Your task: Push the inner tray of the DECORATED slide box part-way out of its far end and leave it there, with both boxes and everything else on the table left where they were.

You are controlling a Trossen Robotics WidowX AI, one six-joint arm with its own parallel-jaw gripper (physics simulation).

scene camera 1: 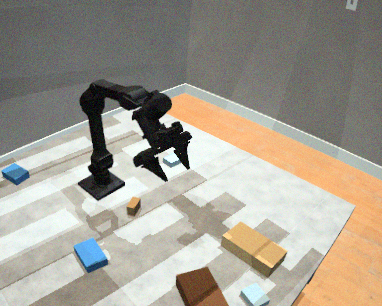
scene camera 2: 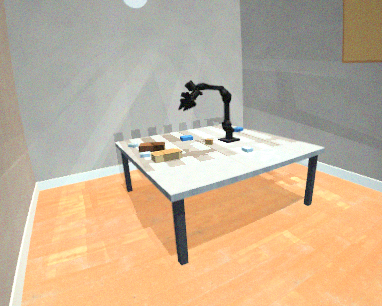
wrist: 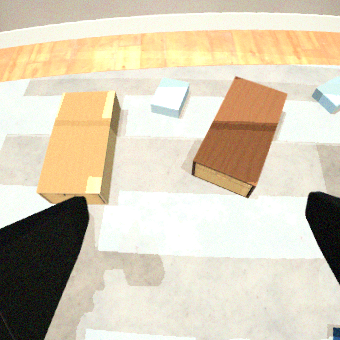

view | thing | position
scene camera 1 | gripper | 178, 175
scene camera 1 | pale box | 265, 256
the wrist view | gripper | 197, 205
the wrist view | pale box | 78, 161
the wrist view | dark brown box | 231, 155
